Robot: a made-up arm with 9 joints. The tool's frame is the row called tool.
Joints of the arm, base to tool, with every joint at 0 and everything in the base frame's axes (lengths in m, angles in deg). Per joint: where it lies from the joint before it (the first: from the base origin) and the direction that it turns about. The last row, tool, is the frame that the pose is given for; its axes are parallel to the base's.
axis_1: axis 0 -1 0 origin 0.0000 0.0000 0.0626
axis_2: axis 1 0 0 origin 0.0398 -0.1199 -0.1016
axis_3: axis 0 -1 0 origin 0.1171 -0.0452 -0.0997
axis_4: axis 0 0 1 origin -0.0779 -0.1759 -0.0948
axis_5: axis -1 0 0 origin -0.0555 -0.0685 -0.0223
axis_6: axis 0 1 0 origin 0.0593 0.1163 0.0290
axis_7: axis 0 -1 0 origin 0.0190 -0.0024 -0.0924
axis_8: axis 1 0 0 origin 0.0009 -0.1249 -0.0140
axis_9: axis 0 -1 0 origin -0.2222 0.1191 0.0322
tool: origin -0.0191 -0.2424 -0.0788
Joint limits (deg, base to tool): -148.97..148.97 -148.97..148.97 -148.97..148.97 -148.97..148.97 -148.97..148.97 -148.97..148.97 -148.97..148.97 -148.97..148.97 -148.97..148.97
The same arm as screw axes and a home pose.
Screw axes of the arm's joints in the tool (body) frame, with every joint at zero. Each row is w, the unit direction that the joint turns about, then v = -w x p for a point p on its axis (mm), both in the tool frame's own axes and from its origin. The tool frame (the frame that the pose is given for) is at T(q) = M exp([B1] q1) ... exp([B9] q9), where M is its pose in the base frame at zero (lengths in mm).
B1 = (0, -1, 0, 442.4, 0, -138.6)
B2 = (1, 0, 0, 0, 340.8, -423.9)
B3 = (0, -1, 0, 241.1, 0, -295.5)
B4 = (0, 0, 1, 202.8, -217.6, 0)
B5 = (-1, 0, 0, 0, -124, 134.3)
B6 = (0, 1, 0, -153, 0, 221.4)
B7 = (0, -1, 0, 60.6, 0, -240.4)
B8 = (1, 0, 0, 0, 46.6, -123.3)
B9 = (0, -1, 0, 78.8, 0, -19.1)
M: xyz -138.6 -543.8 -379.8 (mm) rpy 0 0 0 (deg, as in URDF)
Joint limits (deg, base to tool): -148.97..148.97 -148.97..148.97 -148.97..148.97 -148.97..148.97 -148.97..148.97 -148.97..148.97 -148.97..148.97 -148.97..148.97 -148.97..148.97

